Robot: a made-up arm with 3 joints. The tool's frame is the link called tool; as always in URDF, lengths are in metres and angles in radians.
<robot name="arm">
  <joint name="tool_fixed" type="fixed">
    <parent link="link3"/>
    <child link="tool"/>
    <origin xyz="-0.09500 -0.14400 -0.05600" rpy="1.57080 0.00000 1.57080"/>
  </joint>
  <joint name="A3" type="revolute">
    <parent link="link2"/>
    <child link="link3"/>
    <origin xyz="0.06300 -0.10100 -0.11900" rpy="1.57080 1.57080 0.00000"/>
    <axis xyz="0 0 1"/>
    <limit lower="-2.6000" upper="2.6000" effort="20" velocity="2.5"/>
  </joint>
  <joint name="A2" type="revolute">
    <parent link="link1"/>
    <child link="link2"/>
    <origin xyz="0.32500 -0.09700 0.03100" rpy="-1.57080 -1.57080 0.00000"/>
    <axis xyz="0 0 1"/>
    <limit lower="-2.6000" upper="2.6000" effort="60" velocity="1.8"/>
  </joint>
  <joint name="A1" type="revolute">
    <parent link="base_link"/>
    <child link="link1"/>
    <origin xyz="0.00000 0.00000 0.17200" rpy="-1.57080 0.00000 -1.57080"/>
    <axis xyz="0 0 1"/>
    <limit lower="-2.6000" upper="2.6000" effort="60" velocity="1"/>
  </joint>
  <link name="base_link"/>
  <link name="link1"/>
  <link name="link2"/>
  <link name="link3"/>
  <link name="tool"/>
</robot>
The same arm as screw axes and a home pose.
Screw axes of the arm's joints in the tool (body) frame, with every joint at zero. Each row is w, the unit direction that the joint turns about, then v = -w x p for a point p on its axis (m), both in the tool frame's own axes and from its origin. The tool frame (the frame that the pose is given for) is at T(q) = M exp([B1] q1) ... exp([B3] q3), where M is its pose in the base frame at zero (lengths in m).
B1 = (1, -0.000004, 0.000004, 0, -0.121, -0.28)
B2 = (0.000004, 0, -1, 0.045, 0.081, 0)
B3 = (0.000004, 1, 0, -0.095, 0, 0.144)
M: xyz -0.05 -0.28 0.293 (m) quaternion w x y z 1 0 0.000002 0.000002
Joint limits (deg, base to tool): -148.97..148.97 -148.97..148.97 -148.97..148.97

